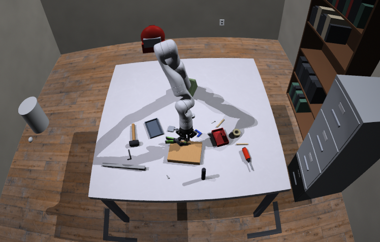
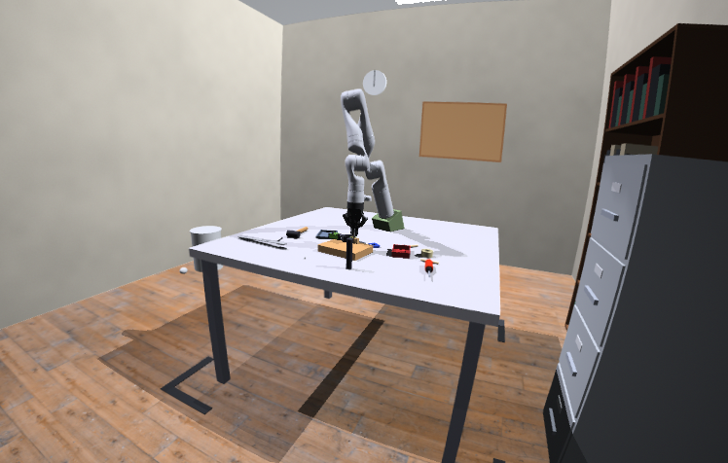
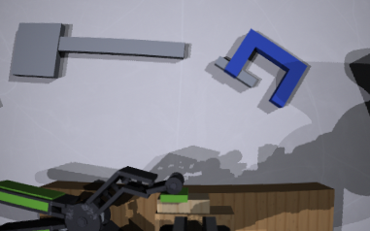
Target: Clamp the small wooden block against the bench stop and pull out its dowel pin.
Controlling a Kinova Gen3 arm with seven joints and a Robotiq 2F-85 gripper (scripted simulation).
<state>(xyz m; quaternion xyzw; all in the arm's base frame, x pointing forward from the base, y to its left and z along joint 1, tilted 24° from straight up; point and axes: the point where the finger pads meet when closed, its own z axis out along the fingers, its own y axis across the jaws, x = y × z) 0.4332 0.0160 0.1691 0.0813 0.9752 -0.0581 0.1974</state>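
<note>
My hand is 20 mm above the round dowel pin. Round my hand: grey t-shaped tool (130 mm behind, 70 mm to the right, 80 mm below); then wooden bench board (50 mm ahead, 20 mm to the right, 60 mm below); then wooden block (40 mm below).
</note>
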